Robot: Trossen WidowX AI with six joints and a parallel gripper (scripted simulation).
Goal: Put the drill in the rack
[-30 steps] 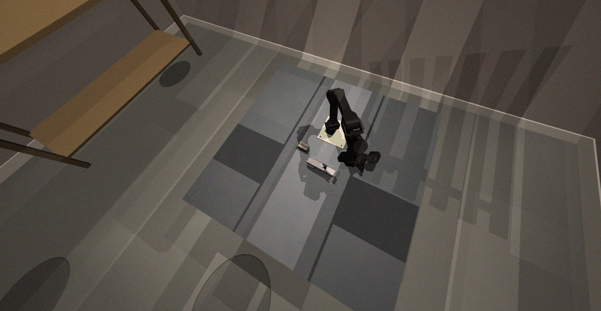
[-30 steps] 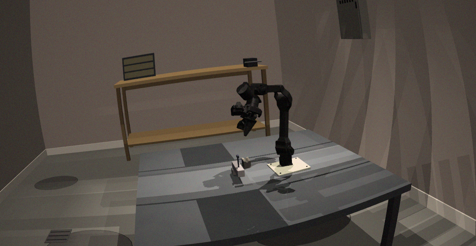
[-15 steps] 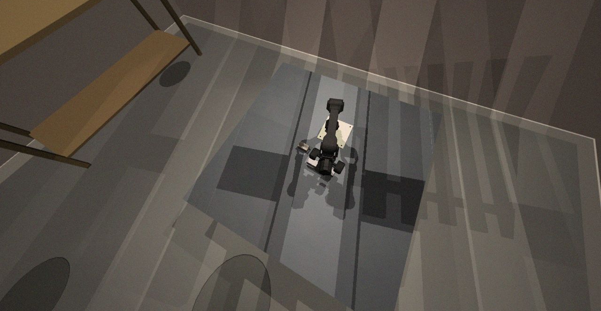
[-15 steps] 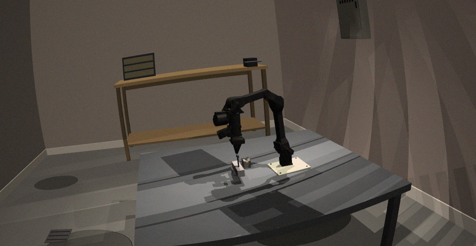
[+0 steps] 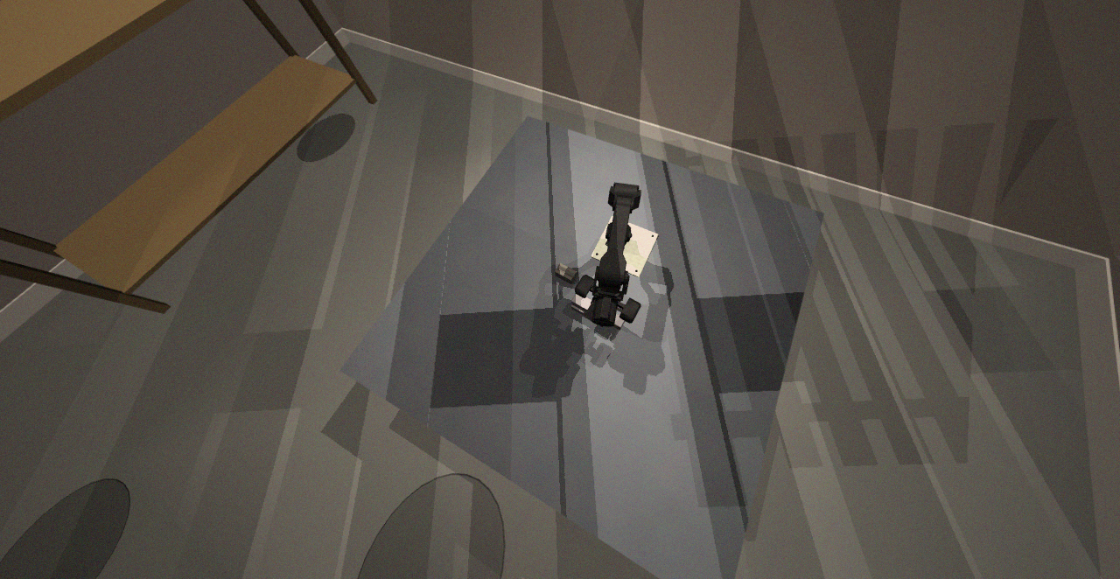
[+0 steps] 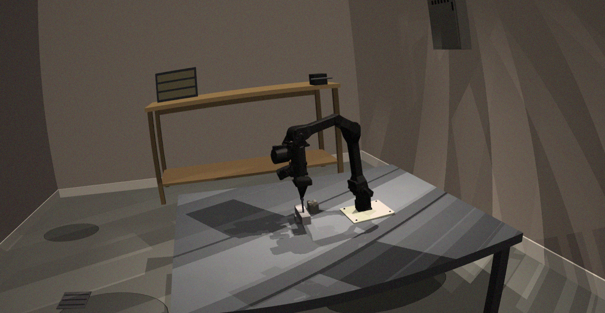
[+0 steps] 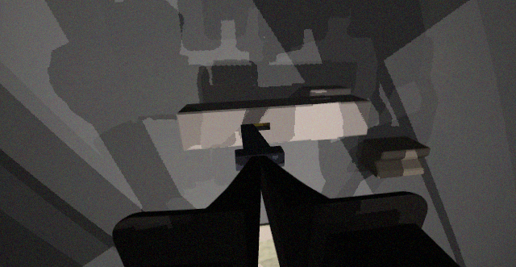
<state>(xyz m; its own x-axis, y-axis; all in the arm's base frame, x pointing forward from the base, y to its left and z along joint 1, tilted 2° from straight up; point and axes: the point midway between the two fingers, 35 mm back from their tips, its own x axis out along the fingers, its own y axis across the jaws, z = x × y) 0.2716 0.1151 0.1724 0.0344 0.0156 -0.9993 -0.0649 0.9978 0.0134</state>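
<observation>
Now: gripper tip 3 cm above the dark key. Also, from my gripper tip: drill (5 cm to the right, 8 cm below); then rack (6 cm behind, 20 cm to the right, 12 cm below).
</observation>
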